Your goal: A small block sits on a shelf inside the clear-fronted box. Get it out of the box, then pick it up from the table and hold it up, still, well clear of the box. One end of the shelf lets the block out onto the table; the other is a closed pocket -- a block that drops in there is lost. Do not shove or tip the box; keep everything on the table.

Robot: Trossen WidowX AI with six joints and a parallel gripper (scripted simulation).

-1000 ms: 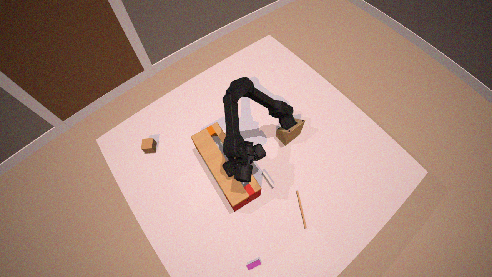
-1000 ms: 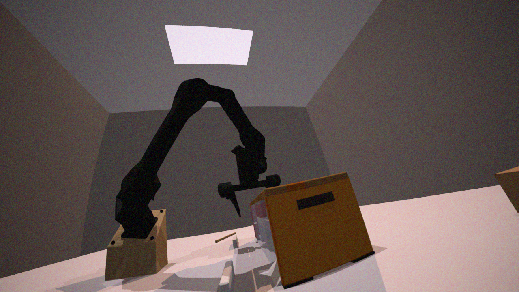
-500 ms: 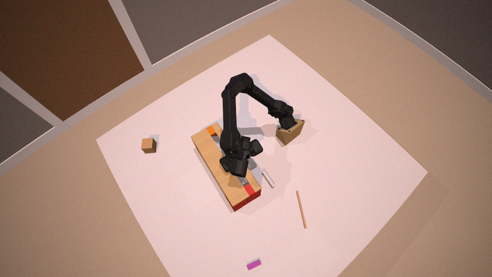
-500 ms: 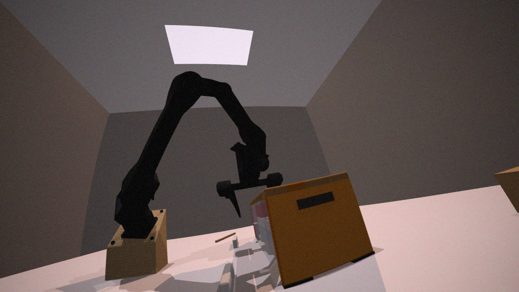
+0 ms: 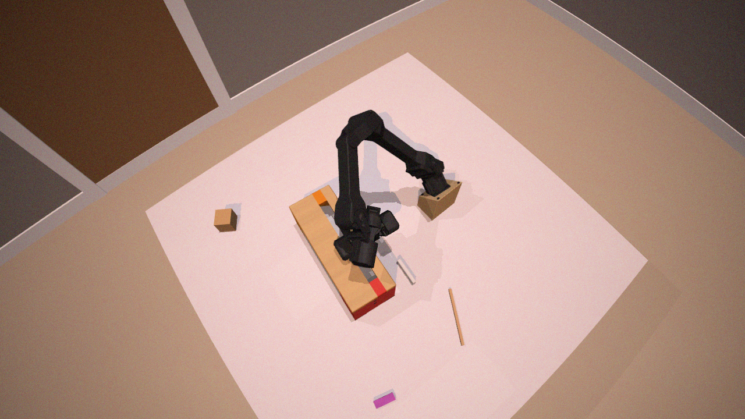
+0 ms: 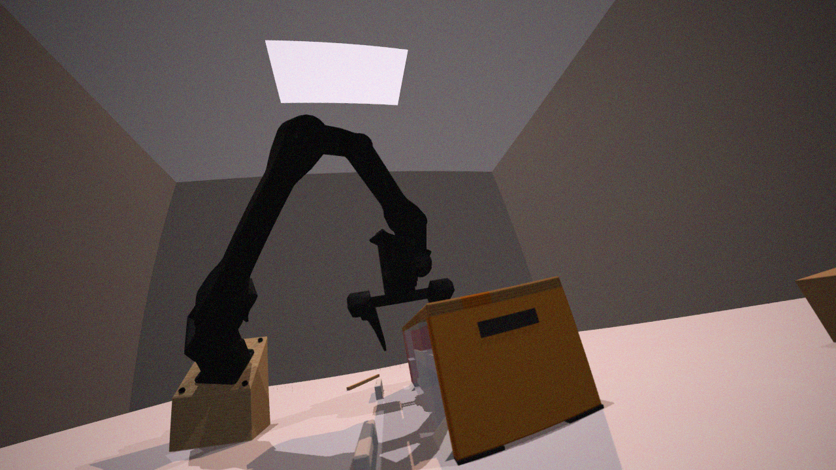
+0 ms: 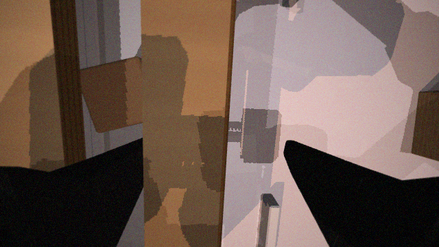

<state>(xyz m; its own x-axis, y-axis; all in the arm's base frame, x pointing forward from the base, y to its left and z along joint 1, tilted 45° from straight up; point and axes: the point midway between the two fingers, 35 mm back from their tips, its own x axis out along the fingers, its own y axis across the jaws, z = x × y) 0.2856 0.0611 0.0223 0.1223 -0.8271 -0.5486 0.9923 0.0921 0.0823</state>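
My gripper tip is 4 cm short of the wooden box, 2 cm to the left of it and 3 cm above it. Also, from my gripper tip: thin wooden stick 12 cm behind, 33 cm to the left, 9 cm below; block 6 cm ahead, 3 cm to the right.
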